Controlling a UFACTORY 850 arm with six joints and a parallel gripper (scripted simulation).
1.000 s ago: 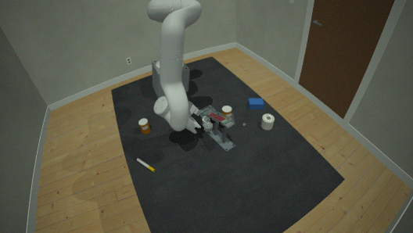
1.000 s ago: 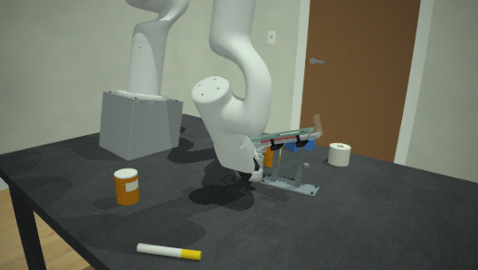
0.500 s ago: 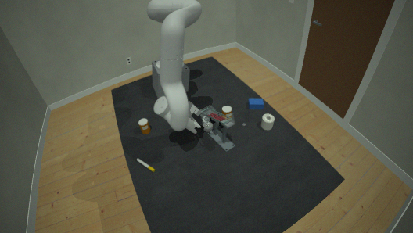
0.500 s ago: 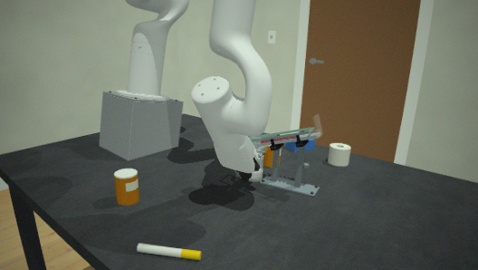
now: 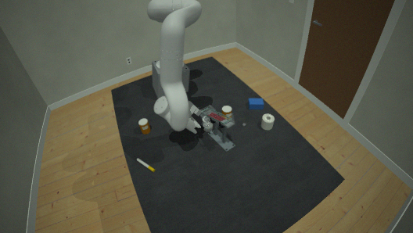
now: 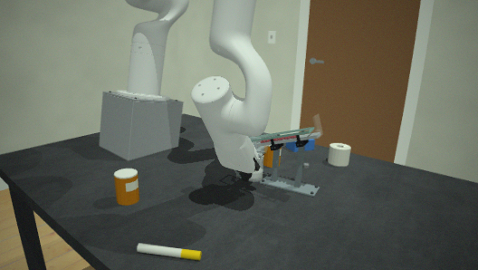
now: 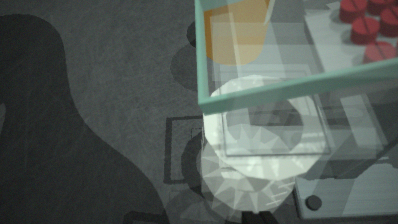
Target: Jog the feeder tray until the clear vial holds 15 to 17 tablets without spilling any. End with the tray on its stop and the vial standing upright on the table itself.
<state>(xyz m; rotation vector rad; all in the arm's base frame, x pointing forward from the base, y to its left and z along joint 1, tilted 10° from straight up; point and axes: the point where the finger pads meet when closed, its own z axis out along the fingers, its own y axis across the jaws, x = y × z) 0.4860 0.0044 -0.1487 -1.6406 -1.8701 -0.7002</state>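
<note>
The clear vial is 50 mm to the left of my hand, 10 mm behind it and 10 mm above it. Also, from my hand: grey cube (230 mm to the left, 80 mm ahead, 30 mm below); yellow marker (340 mm to the right, 80 mm ahead, 20 mm below); white roll (350 mm to the left, 150 mm ahead).
</note>
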